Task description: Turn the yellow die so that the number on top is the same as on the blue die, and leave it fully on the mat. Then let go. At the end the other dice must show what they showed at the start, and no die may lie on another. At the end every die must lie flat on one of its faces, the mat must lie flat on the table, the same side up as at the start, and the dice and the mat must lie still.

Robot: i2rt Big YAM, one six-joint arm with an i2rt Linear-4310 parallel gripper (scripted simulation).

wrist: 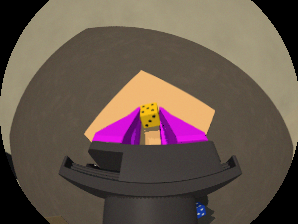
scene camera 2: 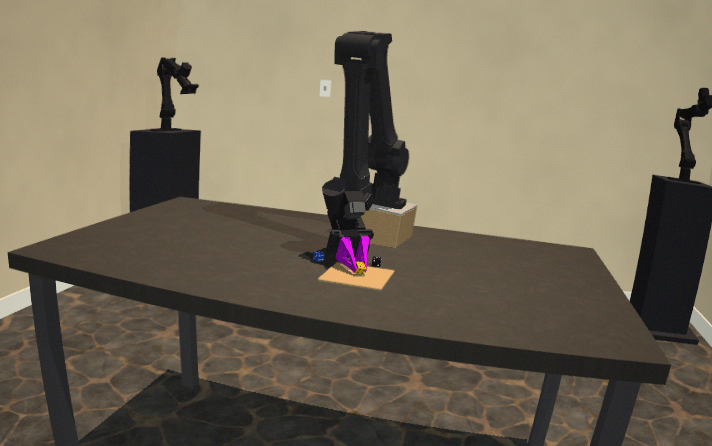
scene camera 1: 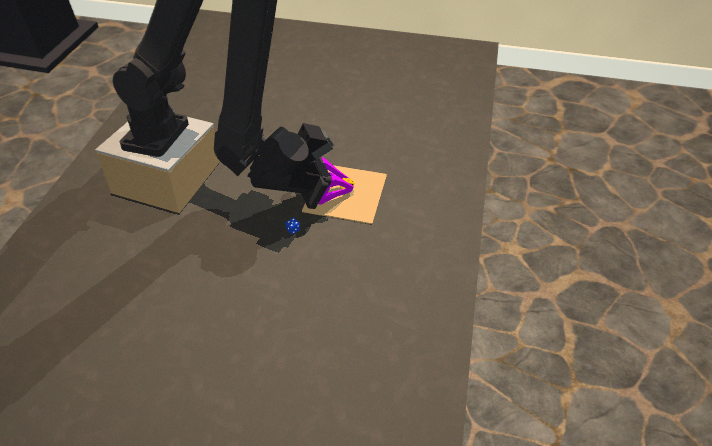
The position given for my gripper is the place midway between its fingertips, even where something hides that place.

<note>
In view: my gripper [scene camera 1: 350,185] and a mat [scene camera 1: 360,205].
The mat also shows in the wrist view [wrist: 144,88] and in scene camera 2 [scene camera 2: 374,278]. My gripper is seen too in the wrist view [wrist: 150,111] and in scene camera 2 [scene camera 2: 360,270].
</note>
